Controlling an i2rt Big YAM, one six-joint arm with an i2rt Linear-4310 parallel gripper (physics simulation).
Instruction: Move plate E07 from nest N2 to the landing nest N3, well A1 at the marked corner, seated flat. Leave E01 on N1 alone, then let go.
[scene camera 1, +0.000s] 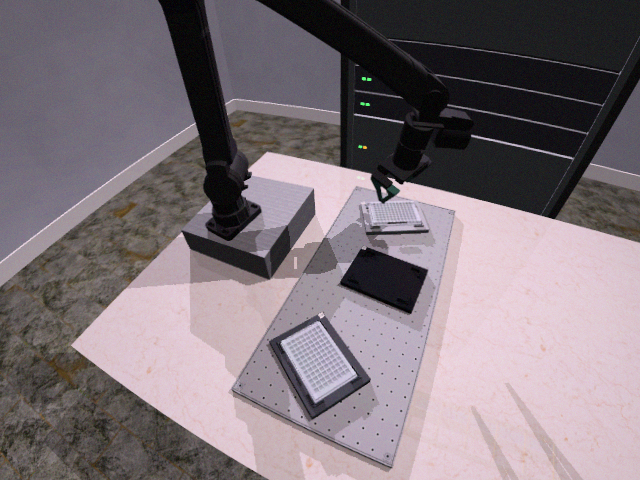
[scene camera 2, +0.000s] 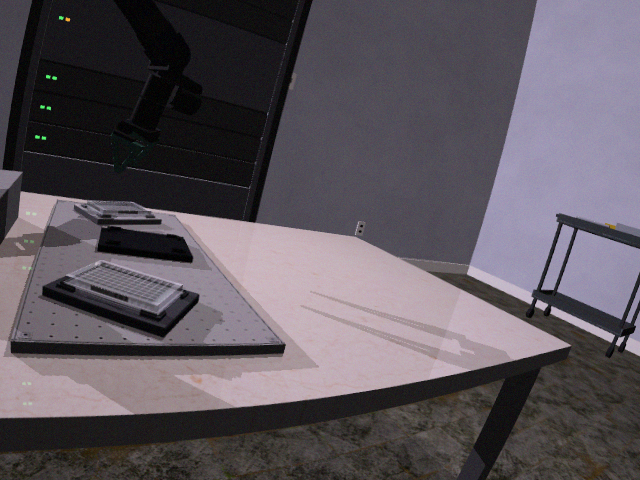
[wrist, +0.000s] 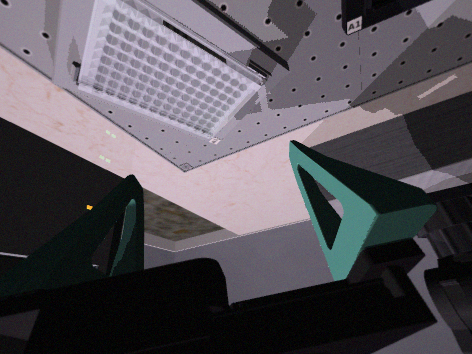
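Two clear 96-well plates sit on nests; no N or E labels can be read. The far plate rests on a light grey nest. The near plate rests on a dark grey nest. Between them lies the black nest, with no plate on it; its A1 tag shows at one corner. My gripper is open and empty, tilted, above the far plate and apart from it.
The perforated board carries all three nests. The arm's base stands on a grey block beside the board. A dark rack with small lights stands behind the table. A cart stands at the far right.
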